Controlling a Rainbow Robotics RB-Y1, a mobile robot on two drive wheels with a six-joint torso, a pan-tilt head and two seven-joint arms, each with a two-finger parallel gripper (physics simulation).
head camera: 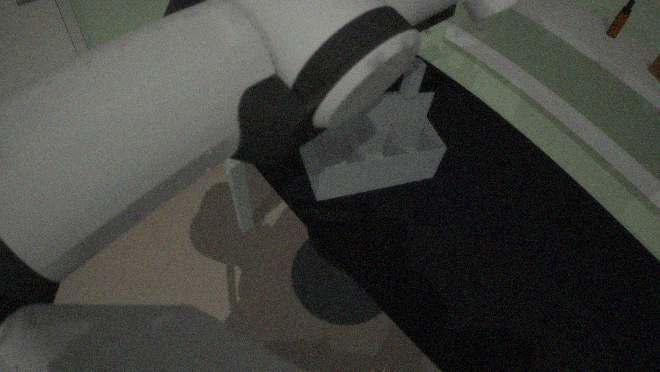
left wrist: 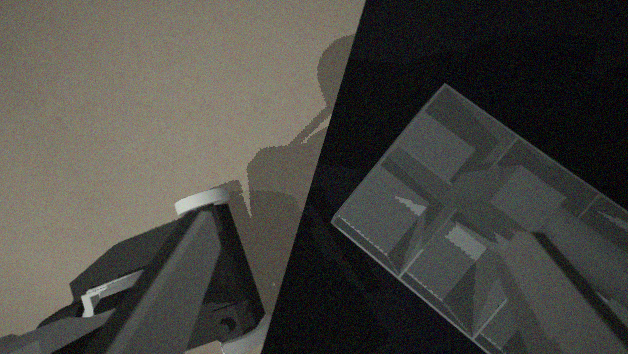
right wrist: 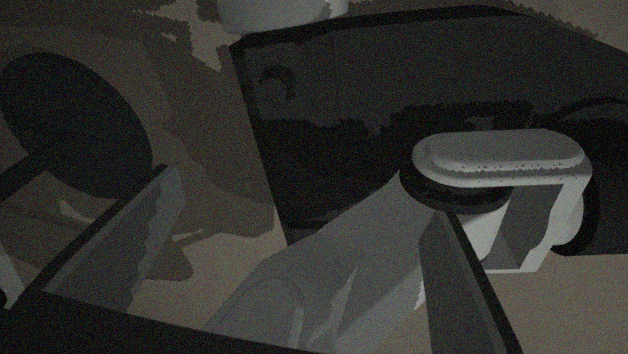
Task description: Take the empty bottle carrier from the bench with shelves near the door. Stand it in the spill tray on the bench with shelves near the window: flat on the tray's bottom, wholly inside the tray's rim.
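Seen in the pictures: left gripper, between the fingertips: [left wrist: 355, 238]; right gripper, between the fingertips: [right wrist: 303, 205]; robot's base, origin of its link: [left wrist: 234, 260].
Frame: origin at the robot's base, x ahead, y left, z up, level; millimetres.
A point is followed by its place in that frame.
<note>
The empty bottle carrier [head camera: 380, 172] @(x 581, y -36, z 826 mm) [left wrist: 435, 280] @(x 616, y -56, z 766 mm) is a grey divided box standing upright on the black bench top [head camera: 500, 240] @(x 523, y -368, z 763 mm) [left wrist: 400, 45] @(x 697, y 293, z 763 mm). A tall middle panel and a post rise from it in the head view. My left gripper [left wrist: 355, 238] @(x 540, y 97, z 1127 mm) is open and empty above the bench; its right finger overlaps the carrier in the left wrist view, while its left finger shows against the robot's base. My arm hides the left gripper in the head view. My right gripper [right wrist: 303, 205] @(x -84, y -217, z 506 mm) is open and empty, over the floor and robot parts. The spill tray does not show.
Pale shelves [head camera: 590, 115] @(x 906, y -642, z 956 mm) run behind the bench, with a brown bottle [head camera: 619, 24] @(x 815, y -487, z 1255 mm) on the upper one. My left arm [head camera: 125, 130] @(x 142, y 105, z 1323 mm) crosses the head view. A dark round thing [head camera: 335, 287] @(x 609, y -17, z 31 mm) [right wrist: 75, 120] @(x 631, y -95, z 31 mm) lies low beside the bench's front edge.
</note>
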